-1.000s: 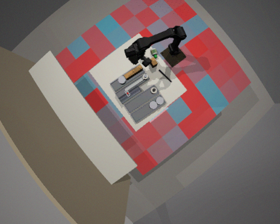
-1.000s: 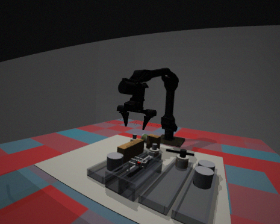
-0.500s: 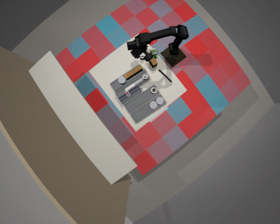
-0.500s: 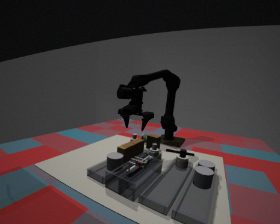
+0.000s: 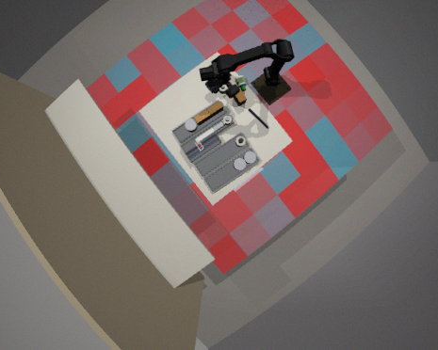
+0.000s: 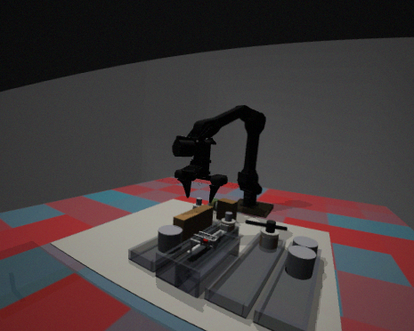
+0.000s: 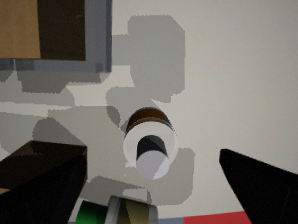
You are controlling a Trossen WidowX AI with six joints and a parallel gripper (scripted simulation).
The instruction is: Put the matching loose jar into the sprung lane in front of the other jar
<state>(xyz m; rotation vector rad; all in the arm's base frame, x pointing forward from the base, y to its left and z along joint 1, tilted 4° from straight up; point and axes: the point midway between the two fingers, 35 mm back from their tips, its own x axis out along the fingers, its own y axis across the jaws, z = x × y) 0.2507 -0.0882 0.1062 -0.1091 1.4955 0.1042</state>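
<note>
The black bar is 80 mm behind my gripper tip, 230 mm to the left of it and 60 mm below it. Round my gripper tip: red mark (250 mm ahead, 210 mm to the left, 10 mm above); sprung lane (220 mm ahead, 190 mm to the left, 40 mm below).
</note>
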